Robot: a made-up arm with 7 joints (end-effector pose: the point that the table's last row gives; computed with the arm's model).
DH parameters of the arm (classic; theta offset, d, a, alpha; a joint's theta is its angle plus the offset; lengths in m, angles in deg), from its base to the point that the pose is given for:
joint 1: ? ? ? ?
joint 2: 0 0 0 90
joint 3: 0 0.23 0.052 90
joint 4: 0 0 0.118 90
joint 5: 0 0.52 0 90
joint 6: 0 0 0.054 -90
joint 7: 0 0.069 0 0
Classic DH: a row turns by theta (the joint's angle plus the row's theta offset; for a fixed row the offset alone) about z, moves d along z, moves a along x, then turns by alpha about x.
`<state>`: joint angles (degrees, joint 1 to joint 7).
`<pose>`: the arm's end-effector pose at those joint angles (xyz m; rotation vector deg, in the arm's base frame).
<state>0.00 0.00 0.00 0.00 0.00 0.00 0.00</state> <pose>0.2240 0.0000 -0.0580 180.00 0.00 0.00</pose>
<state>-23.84 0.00 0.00 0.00 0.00 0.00 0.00</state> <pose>0.2049 -0.0905 -0.0580 176.12 -37.18 0.00</pose>
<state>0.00 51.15 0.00 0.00 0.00 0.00 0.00</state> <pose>-0.1391 0.0000 -0.0986 162.36 0.00 -77.70</pose>
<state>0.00 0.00 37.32 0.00 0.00 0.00 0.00</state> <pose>0.1781 0.1358 -0.0580 170.54 57.59 0.00</pose>
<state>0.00 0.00 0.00 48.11 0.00 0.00 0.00</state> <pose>0.6053 0.0000 0.2658 164.37 0.00 73.37</pose>
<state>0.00 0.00 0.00 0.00 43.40 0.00 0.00</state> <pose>0.2092 -0.0371 -0.0580 167.24 -66.55 0.00</pose>
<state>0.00 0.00 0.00 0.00 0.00 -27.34 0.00</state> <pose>0.2497 0.0000 -0.0255 174.90 0.00 42.54</pose>
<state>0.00 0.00 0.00 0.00 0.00 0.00 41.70</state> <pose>0.2240 0.0000 -0.0580 168.21 -64.07 0.00</pose>
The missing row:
joint 1: 0 0.301 0 -90
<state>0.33 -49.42 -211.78 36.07 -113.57 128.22 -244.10</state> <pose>-0.1648 0.3210 -0.0429 10.85 -50.23 -154.32</pose>
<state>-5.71 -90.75 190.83 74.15 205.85 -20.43 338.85</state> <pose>-0.1306 -0.1343 -0.2938 152.62 -11.28 48.56</pose>
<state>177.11 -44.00 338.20 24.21 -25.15 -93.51 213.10</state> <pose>-0.3523 0.1418 0.4830 29.75 0.63 -154.81</pose>
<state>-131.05 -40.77 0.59 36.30 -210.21 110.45 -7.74</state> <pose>-0.2689 -0.3811 0.5719 -25.41 27.66 -125.80</pose>
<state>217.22 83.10 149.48 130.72 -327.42 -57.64 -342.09</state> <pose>-0.4155 -0.5670 0.6315 102.43 48.87 -79.69</pose>
